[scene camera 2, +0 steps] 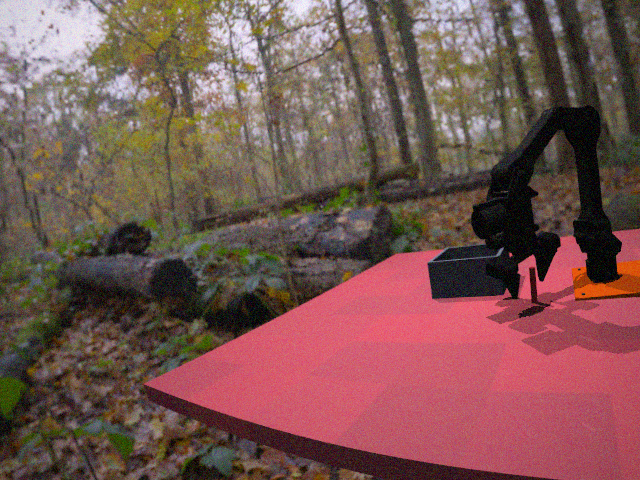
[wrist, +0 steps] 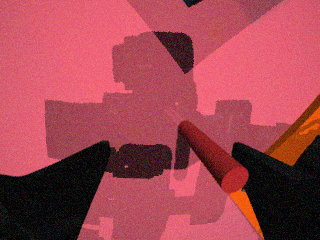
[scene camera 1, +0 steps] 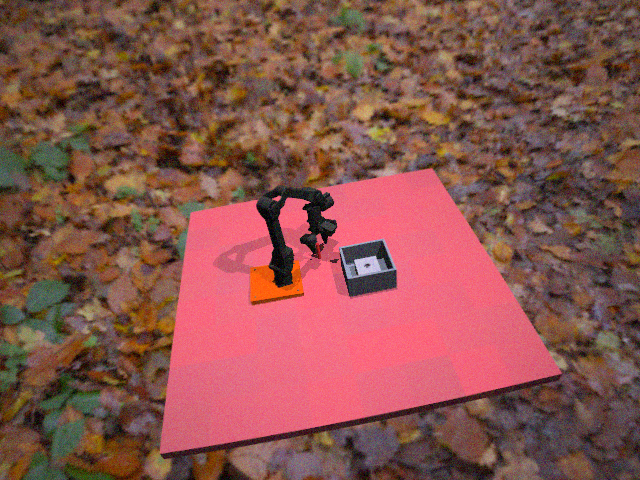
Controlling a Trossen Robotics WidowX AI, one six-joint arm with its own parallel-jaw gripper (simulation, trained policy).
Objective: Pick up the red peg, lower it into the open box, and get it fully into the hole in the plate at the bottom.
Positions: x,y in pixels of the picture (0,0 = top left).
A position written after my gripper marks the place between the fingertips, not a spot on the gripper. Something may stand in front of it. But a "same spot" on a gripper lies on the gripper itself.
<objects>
my gripper: scene camera 2 528,289; wrist; scene camera 1
same spot on my gripper: (wrist: pixel 61 194) = (scene camera 1: pixel 324 234)
</objects>
